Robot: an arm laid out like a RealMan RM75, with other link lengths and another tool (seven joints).
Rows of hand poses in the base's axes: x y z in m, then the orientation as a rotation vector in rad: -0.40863 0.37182 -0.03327 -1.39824 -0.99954 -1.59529; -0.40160 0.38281 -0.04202 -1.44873 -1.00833 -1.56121; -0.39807 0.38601 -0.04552 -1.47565 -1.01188 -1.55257; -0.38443 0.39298 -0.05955 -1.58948 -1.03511 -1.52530; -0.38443 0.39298 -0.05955 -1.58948 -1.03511 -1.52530; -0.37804 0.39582 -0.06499 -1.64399 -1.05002 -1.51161; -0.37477 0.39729 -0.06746 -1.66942 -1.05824 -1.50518; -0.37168 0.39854 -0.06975 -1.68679 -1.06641 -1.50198; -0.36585 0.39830 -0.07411 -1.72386 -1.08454 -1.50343; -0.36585 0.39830 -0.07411 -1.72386 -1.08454 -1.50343; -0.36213 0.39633 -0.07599 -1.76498 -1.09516 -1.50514; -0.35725 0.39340 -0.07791 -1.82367 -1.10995 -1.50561; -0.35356 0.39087 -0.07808 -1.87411 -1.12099 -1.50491; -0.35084 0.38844 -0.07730 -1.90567 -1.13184 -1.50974
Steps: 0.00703 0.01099 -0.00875 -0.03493 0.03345 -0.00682; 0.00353 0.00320 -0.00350 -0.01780 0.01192 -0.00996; 0.01364 0.00697 -0.01403 -0.08103 0.03895 -0.04674; 0.00000 0.00000 0.00000 0.00000 0.00000 0.00000; 0.00639 0.00284 -0.00544 -0.04156 0.01640 -0.02160; 0.00327 0.00147 -0.00247 -0.02026 0.00693 -0.00983; 0.00309 0.00125 -0.00229 -0.01552 0.00285 -0.00665; 0.00583 -0.00024 -0.00436 -0.03355 -0.00006 -0.01837; 0.00000 0.00000 0.00000 0.00000 0.00000 0.00000; 0.00372 -0.00197 -0.00188 -0.03100 0.00300 -0.02331; 0.00488 -0.00293 -0.00192 -0.04402 0.00513 -0.03254; 0.00369 -0.00253 -0.00017 -0.03677 0.00512 -0.02806; 0.00272 -0.00243 0.00078 -0.02573 -0.00203 -0.01872
